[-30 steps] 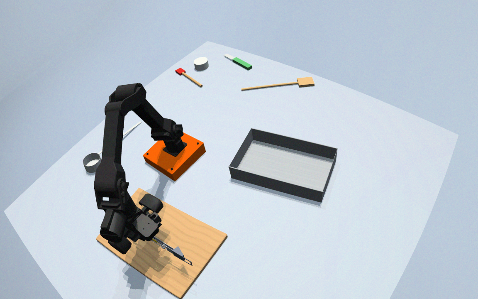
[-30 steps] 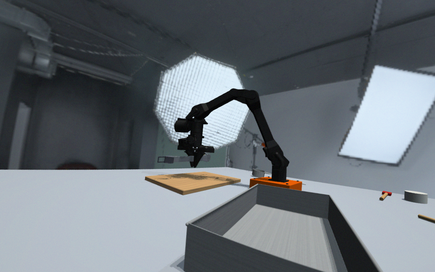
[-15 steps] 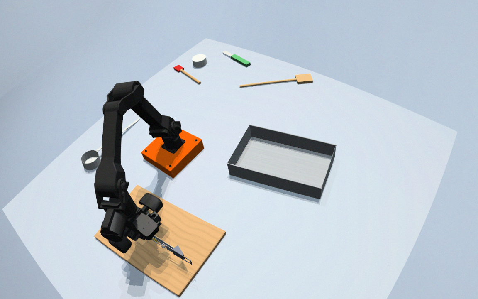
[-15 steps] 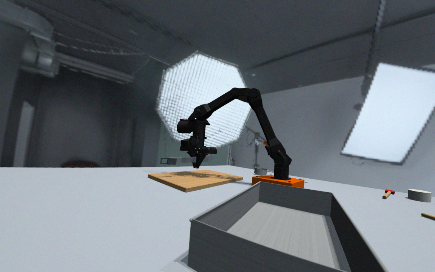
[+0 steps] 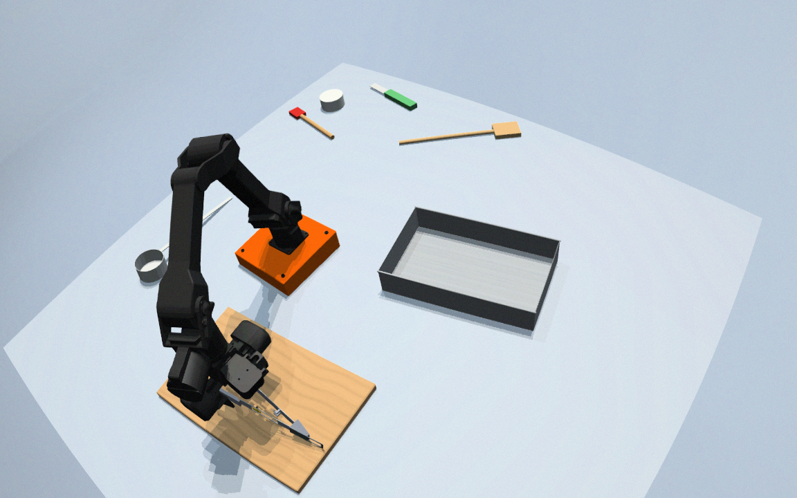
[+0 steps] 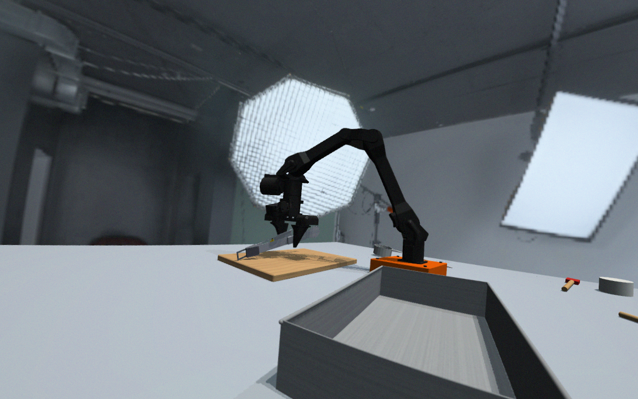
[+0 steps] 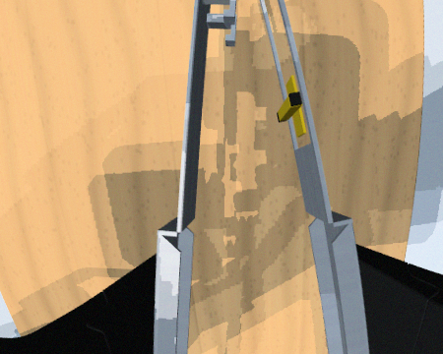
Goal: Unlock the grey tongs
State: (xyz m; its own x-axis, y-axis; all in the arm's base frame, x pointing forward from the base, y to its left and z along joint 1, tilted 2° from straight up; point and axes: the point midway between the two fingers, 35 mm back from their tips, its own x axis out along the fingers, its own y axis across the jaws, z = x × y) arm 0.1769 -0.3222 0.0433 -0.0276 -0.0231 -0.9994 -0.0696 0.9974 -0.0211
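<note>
Right now my gripper tip is 4 cm above the wooden board and 3 cm to the right of it. Also, from my gripper tip: white disc 79 cm to the left, 46 cm behind, 3 cm below; then dark roasting tin 46 cm to the left, 18 cm ahead, 2 cm below.
</note>
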